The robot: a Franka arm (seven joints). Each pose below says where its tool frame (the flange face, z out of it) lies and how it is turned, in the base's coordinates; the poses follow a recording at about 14 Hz.
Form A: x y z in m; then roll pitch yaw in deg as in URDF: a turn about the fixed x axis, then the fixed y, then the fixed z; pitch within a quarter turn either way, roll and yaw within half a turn.
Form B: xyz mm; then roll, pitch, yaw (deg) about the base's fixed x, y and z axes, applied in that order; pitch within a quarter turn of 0, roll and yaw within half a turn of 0. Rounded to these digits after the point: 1 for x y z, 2 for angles.
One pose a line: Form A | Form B
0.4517 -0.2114 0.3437 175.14 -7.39 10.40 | 451.7 -211.4 343.7 175.14 -7.39 10.40
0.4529 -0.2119 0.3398 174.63 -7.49 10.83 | 452.9 -211.9 339.8 174.63 -7.49 10.83
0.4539 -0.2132 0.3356 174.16 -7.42 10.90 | 453.9 -213.2 335.6 174.16 -7.42 10.90
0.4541 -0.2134 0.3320 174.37 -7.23 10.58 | 454.1 -213.4 332.0 174.37 -7.23 10.58
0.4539 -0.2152 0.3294 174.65 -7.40 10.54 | 453.9 -215.2 329.4 174.65 -7.40 10.54
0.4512 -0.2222 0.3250 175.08 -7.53 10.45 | 451.2 -222.2 325.0 175.08 -7.53 10.45
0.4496 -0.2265 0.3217 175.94 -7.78 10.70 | 449.6 -226.5 321.7 175.94 -7.78 10.70
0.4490 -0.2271 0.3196 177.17 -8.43 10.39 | 449.0 -227.1 319.6 177.17 -8.43 10.39
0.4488 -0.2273 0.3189 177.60 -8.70 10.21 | 448.8 -227.3 318.9 177.60 -8.70 10.21
